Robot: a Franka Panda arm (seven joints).
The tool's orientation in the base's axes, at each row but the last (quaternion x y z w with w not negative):
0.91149 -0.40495 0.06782 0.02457
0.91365 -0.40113 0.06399 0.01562
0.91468 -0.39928 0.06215 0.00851
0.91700 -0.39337 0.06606 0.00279
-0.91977 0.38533 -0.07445 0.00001
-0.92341 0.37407 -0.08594 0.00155
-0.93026 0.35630 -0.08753 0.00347
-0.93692 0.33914 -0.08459 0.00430
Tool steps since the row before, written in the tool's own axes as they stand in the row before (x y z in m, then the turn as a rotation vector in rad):
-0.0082 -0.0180 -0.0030 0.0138 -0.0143 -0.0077
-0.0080 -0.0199 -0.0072 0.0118 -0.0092 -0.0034
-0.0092 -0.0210 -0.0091 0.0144 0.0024 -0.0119
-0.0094 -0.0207 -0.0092 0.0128 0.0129 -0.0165
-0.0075 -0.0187 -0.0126 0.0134 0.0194 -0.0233
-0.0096 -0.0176 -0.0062 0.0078 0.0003 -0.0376
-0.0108 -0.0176 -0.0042 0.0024 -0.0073 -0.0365
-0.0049 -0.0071 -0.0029 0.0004 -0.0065 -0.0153
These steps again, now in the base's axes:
0.0076 0.0184 0.0020 0.0190 0.0002 0.0097
0.0085 0.0199 0.0066 0.0143 -0.0021 0.0051
0.0082 0.0216 0.0086 0.0067 -0.0114 0.0135
0.0074 0.0216 0.0089 -0.0025 -0.0172 0.0173
0.0063 0.0192 0.0125 -0.0077 -0.0218 0.0238
0.0044 0.0197 0.0058 -0.0007 -0.0033 0.0383
0.0031 0.0205 0.0036 0.0006 0.0059 0.0368
0.0003 0.0087 0.0026 0.0020 0.0055 0.0156

